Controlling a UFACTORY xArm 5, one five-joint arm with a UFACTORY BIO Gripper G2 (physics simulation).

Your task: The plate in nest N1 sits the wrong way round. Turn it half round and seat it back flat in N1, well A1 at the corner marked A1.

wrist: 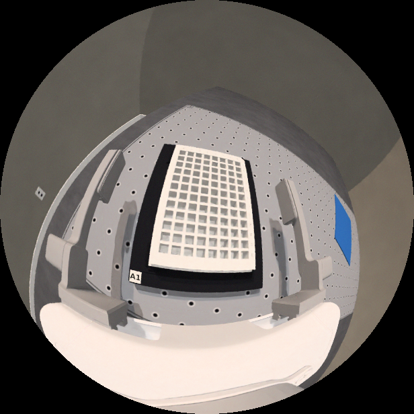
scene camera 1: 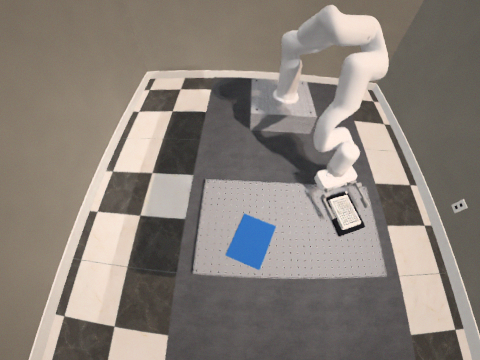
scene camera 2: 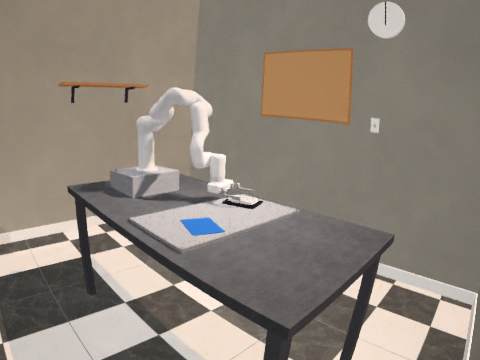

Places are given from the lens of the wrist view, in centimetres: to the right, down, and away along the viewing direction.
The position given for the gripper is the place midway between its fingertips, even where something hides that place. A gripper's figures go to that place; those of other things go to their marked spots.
gripper [wrist: 207,164]: 0, -4, 11
white well plate [wrist: 204,223]: 0, 1, 10
